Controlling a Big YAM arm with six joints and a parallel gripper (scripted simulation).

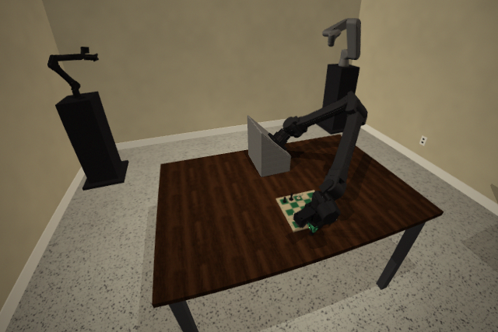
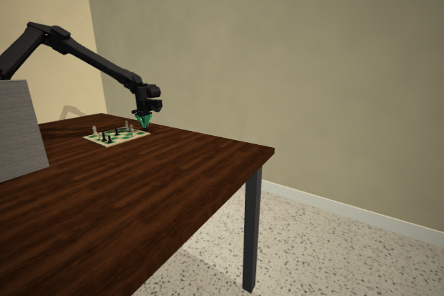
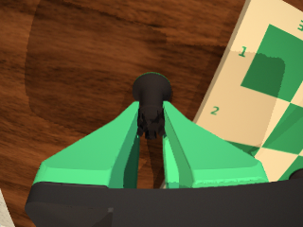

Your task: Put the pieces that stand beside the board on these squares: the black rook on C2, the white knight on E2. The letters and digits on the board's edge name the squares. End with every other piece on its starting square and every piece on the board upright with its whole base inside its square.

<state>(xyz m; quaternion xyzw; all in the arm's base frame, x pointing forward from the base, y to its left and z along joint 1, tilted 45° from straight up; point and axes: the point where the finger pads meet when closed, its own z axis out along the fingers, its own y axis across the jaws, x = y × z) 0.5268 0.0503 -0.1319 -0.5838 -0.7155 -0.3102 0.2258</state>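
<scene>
Now: hand 14 cm past the green-and-cream chessboard, 4 cm to the right of it and 2 cm above it. The rest, counted from my hand: black rook 1 cm to the right, 1 cm below; white knight 17 cm behind, 18 cm to the left, 1 cm below.
</scene>
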